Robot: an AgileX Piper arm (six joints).
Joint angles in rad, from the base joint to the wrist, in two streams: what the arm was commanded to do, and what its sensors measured. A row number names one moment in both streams.
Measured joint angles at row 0: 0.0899 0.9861 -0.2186 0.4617 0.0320 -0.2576
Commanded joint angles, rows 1 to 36: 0.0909 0.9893 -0.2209 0.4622 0.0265 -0.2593; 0.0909 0.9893 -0.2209 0.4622 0.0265 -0.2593; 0.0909 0.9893 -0.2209 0.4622 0.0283 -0.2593; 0.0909 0.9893 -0.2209 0.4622 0.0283 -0.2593; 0.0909 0.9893 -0.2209 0.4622 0.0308 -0.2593; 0.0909 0.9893 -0.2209 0.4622 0.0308 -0.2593; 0.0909 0.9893 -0.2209 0.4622 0.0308 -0.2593; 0.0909 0.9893 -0.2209 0.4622 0.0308 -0.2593; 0.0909 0.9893 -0.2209 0.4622 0.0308 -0.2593; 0.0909 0.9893 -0.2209 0.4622 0.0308 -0.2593; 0.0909 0.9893 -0.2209 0.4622 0.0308 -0.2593; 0.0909 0.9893 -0.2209 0.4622 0.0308 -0.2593; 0.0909 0.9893 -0.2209 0.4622 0.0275 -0.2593; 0.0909 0.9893 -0.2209 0.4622 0.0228 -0.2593; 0.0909 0.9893 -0.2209 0.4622 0.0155 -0.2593; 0.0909 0.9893 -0.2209 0.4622 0.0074 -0.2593; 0.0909 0.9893 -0.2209 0.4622 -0.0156 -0.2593; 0.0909 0.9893 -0.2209 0.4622 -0.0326 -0.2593; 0.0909 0.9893 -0.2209 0.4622 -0.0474 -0.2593; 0.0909 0.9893 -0.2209 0.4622 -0.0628 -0.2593; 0.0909 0.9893 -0.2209 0.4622 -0.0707 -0.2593; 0.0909 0.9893 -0.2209 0.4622 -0.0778 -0.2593; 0.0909 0.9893 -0.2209 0.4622 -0.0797 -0.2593; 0.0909 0.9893 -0.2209 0.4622 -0.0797 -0.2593; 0.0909 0.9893 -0.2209 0.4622 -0.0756 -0.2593; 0.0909 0.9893 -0.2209 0.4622 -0.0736 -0.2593; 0.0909 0.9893 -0.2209 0.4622 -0.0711 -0.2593; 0.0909 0.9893 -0.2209 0.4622 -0.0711 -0.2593; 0.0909 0.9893 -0.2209 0.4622 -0.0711 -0.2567; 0.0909 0.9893 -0.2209 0.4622 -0.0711 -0.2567; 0.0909 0.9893 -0.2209 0.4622 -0.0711 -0.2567; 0.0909 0.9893 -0.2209 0.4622 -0.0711 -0.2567; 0.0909 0.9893 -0.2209 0.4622 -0.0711 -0.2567; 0.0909 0.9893 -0.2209 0.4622 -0.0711 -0.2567; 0.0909 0.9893 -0.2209 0.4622 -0.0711 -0.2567; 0.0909 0.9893 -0.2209 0.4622 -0.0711 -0.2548
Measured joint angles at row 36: 0.0899 0.9861 -0.2186 0.4617 -0.0636 -0.2576
